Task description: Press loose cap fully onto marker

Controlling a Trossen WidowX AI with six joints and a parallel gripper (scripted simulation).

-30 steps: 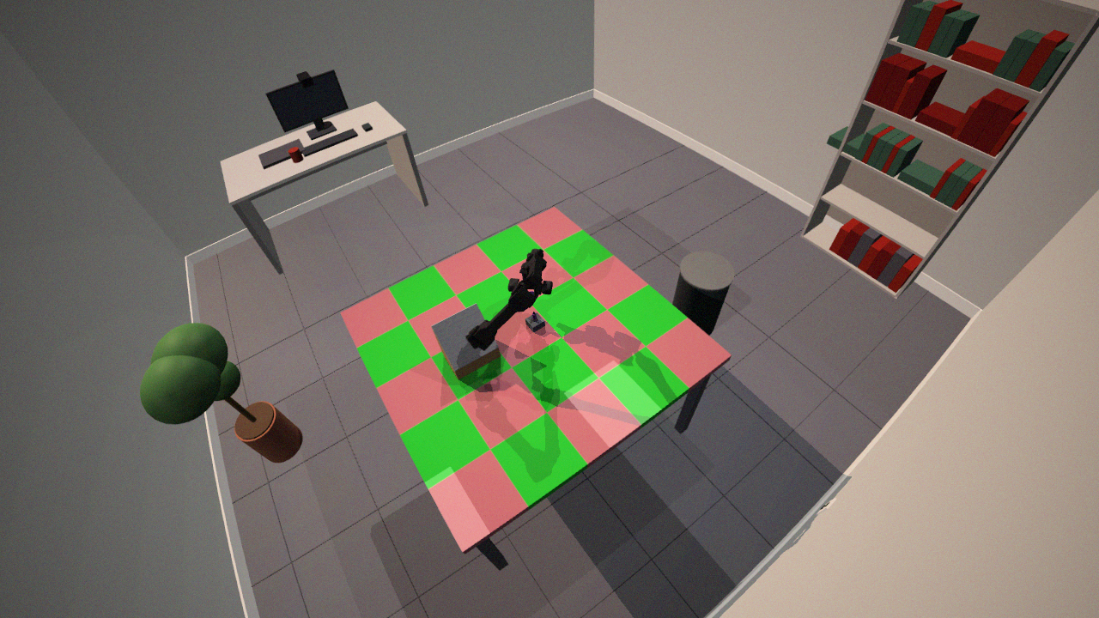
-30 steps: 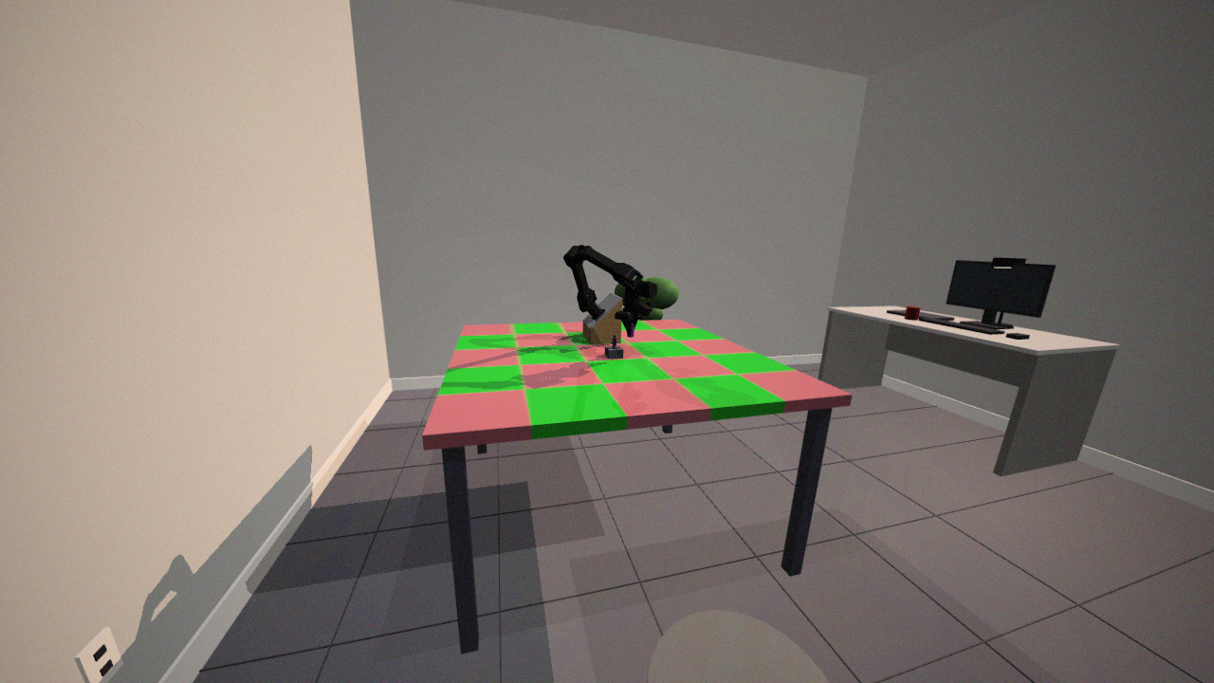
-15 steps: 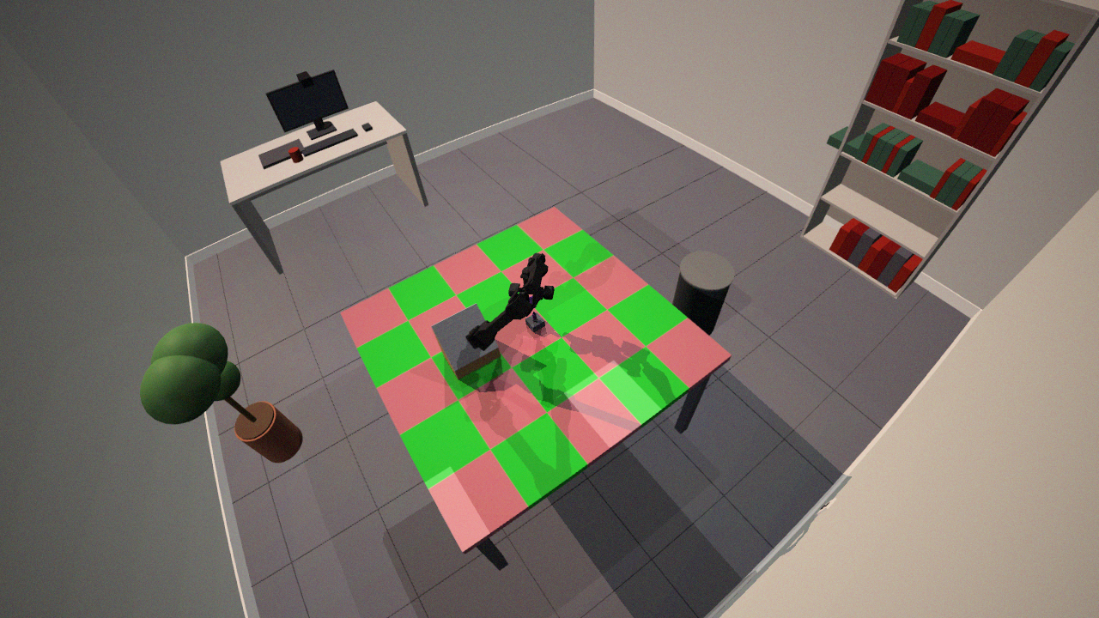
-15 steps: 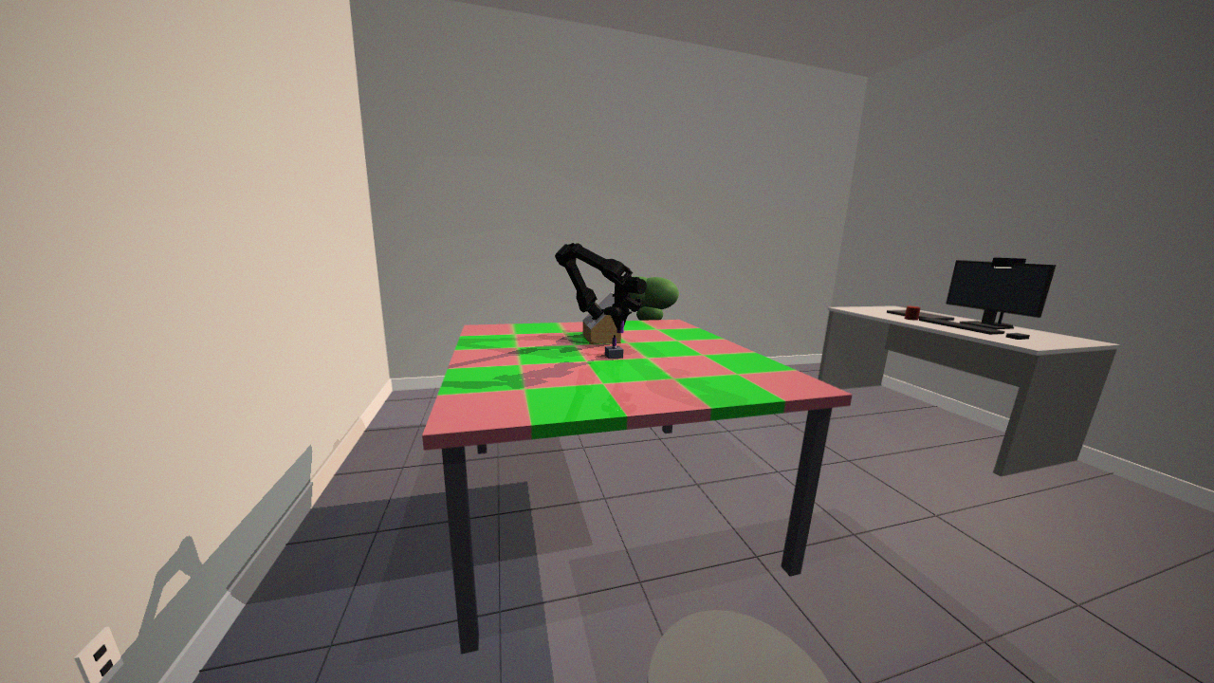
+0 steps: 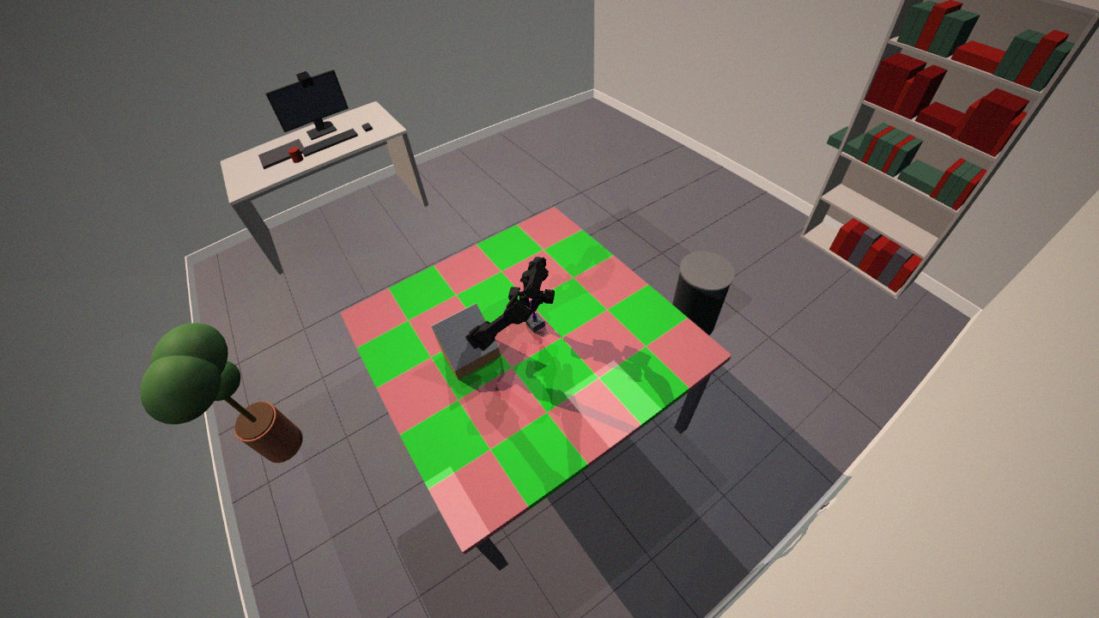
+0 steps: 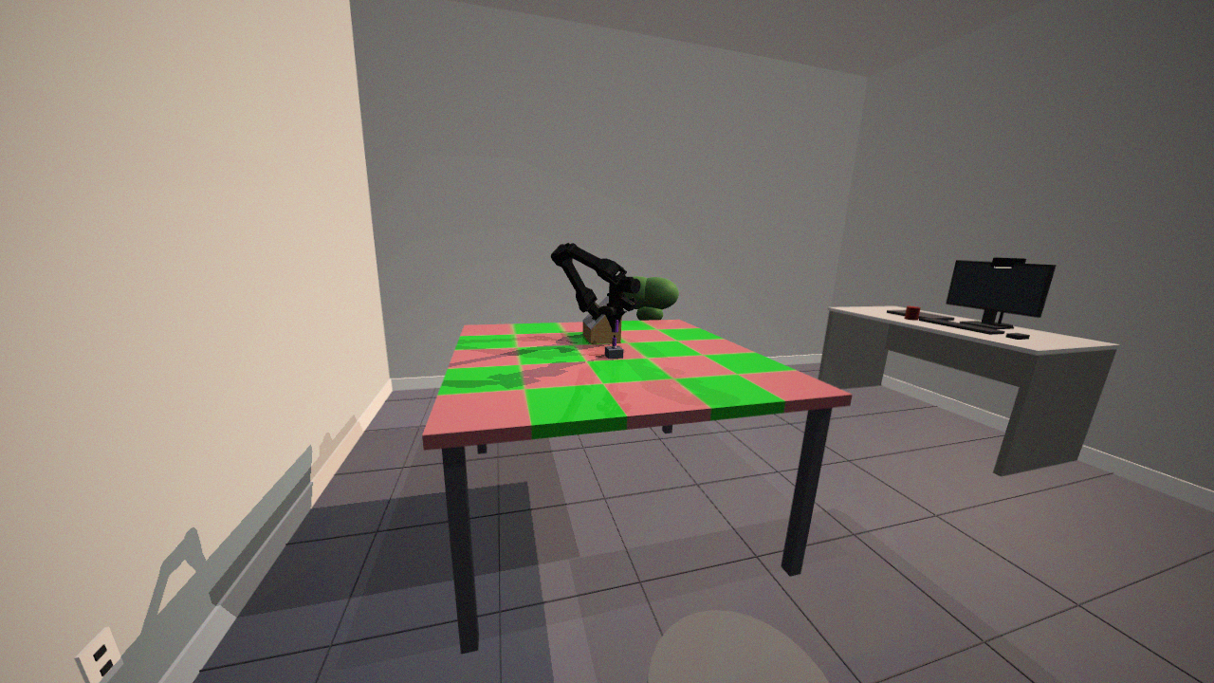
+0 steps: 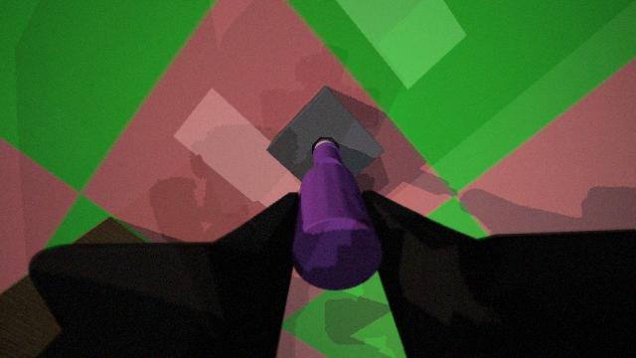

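My gripper tip is 10 cm above the holder block. From my gripper tip the other things lie so: purple cap (1 cm above).
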